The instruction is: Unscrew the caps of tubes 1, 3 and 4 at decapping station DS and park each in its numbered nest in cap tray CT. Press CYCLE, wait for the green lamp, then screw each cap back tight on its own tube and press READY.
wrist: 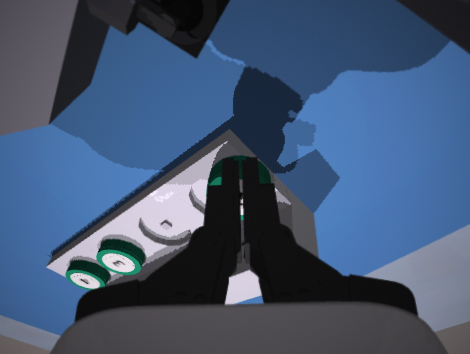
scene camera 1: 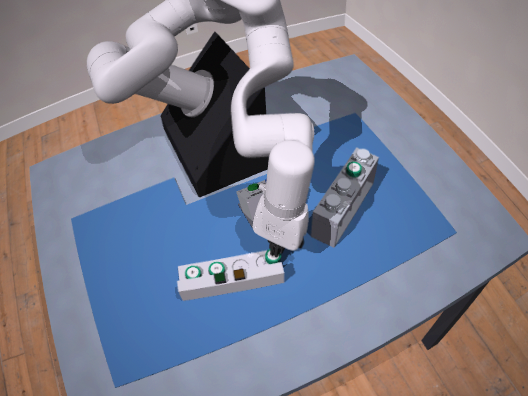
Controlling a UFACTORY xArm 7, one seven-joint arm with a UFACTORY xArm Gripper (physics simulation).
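Places are measured from the arm's base along level axes (x ahead, y left, z up), in centimetres.
Pixels of known places: gripper, fingertip midpoint: (wrist: 241, 181) (scene camera 1: 276, 251); arm's base at its link origin: (scene camera 1: 198, 93).
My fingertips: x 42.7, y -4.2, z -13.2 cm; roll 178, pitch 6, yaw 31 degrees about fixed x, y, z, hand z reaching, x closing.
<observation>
Ahead of a thing's pixels: the offset from my fingertips to its top centre. "spot": to the spot under its first point.
My gripper (scene camera 1: 274, 253) (wrist: 241, 181) is shut and empty, pointing down with its fingertips over cap 1. Green cap 1 @(dx +0.4, dy -1.1, dz +0.1 cm) (scene camera 1: 268, 259) (wrist: 215, 176) rests at the right end of the white cap tray @(dx -1.4, dy -11.0, dz +2.8 cm) (scene camera 1: 230, 287) (wrist: 195, 172), beside a round nest and apparently off its centre; the fingers hide most of the cap. Cap 3 @(dx -3.5, dy -12.9, dz -0.5 cm) (scene camera 1: 216, 268) (wrist: 120, 261) and cap 4 @(dx -5.4, dy -17.8, dz -0.5 cm) (scene camera 1: 193, 272) (wrist: 86, 278) sit in nests at the tray's left. The grey decapping station @(spot: dx +2.1, dy +10.5, dz +3.0 cm) (scene camera 1: 322, 227) bears one green cap @(dx -3.4, dy +22.9, dz +9.6 cm) (scene camera 1: 354, 168) and three capless grey tube positions.
A small grey box with a green button @(spot: dx -14.4, dy +3.2, dz +4.7 cm) (scene camera 1: 253, 187) stands behind the gripper, partly hidden by it. A dark green square @(spot: dx +0.9, dy -13.8, dz +2.8 cm) (scene camera 1: 220, 278) and a brown square @(spot: dx +2.1, dy -10.1, dz +2.8 cm) (scene camera 1: 239, 274) show at the tray's front. The black robot base (scene camera 1: 220, 150) stands at the back.
</observation>
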